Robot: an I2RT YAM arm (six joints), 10 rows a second.
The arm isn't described. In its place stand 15 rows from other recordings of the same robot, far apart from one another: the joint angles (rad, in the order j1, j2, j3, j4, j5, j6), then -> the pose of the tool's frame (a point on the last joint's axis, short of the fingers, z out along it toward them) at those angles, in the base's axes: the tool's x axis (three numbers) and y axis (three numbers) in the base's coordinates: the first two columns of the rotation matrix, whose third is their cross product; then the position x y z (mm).
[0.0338 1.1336 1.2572 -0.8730 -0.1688 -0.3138] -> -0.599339, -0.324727, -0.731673, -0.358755, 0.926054, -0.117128, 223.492, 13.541, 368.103
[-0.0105 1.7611 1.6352 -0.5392 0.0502 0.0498] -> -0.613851, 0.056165, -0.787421, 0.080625, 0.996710, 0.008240, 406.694, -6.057, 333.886
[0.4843 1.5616 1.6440 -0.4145 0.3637 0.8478] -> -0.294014, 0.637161, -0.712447, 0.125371, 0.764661, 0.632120, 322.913, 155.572, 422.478
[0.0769 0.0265 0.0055 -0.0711 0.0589 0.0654] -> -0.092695, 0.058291, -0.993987, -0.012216, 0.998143, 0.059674, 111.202, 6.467, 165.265
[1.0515 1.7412 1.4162 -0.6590 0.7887 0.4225] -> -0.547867, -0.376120, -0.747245, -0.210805, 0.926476, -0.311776, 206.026, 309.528, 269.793
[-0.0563 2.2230 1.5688 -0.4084 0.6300 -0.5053] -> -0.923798, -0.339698, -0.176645, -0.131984, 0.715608, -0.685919, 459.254, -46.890, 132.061
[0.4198 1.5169 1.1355 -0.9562 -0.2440 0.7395] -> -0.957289, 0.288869, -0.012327, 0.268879, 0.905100, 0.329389, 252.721, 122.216, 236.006
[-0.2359 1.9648 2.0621 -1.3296 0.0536 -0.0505] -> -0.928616, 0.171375, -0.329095, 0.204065, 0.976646, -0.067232, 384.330, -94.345, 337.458
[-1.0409 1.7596 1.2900 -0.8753 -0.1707 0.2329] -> -0.287488, 0.940771, -0.179722, 0.922342, 0.322505, 0.212781, 176.873, -289.980, 209.134
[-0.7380 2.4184 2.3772 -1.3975 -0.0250 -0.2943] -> -0.896234, 0.423099, -0.133237, 0.428621, 0.903368, -0.014492, 355.427, -322.033, 229.435
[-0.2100 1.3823 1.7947 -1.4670 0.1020 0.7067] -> -0.480314, 0.762838, -0.432870, 0.747409, 0.614246, 0.253145, 219.248, -50.437, 430.835
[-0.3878 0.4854 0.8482 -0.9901 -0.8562 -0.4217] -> -0.365476, -0.140451, -0.920163, -0.512852, 0.855356, 0.073139, 77.796, -2.730, 322.589
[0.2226 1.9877 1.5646 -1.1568 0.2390 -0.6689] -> -0.630802, -0.760521, 0.153938, -0.774716, 0.606129, -0.180064, 366.579, 74.335, 200.421
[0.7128 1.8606 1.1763 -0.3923 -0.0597 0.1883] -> -0.780445, -0.427634, -0.456108, -0.537612, 0.831424, 0.140386, 282.437, 246.949, 161.682
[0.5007 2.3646 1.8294 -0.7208 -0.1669 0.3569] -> -0.962721, -0.134087, -0.234924, -0.194395, 0.946880, 0.256182, 421.188, 237.221, 121.515
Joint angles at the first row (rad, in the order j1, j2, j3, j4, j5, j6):
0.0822 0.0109 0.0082 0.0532 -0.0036 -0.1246
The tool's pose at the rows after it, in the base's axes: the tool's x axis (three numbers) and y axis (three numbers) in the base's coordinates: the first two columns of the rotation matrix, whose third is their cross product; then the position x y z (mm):
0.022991, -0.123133, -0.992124, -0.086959, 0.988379, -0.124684, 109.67, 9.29, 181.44
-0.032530, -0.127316, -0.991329, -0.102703, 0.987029, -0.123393, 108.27, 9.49, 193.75
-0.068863, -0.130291, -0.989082, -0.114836, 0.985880, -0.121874, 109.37, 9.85, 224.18
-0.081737, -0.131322, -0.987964, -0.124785, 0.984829, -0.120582, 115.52, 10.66, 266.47
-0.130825, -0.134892, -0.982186, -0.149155, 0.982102, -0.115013, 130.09, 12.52, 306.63
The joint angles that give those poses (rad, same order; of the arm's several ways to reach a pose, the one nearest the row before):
0.0822 0.0166 0.0258 0.0028 -0.0070 -0.1249
0.0823 0.0623 0.0982 -0.0811 -0.0158 -0.1245
0.0822 0.1699 0.2321 -0.1452 -0.0235 -0.1246
0.0823 0.3111 0.4053 -0.1913 -0.0318 -0.1245
0.0822 0.4797 0.5942 -0.2638 -0.0506 -0.1242

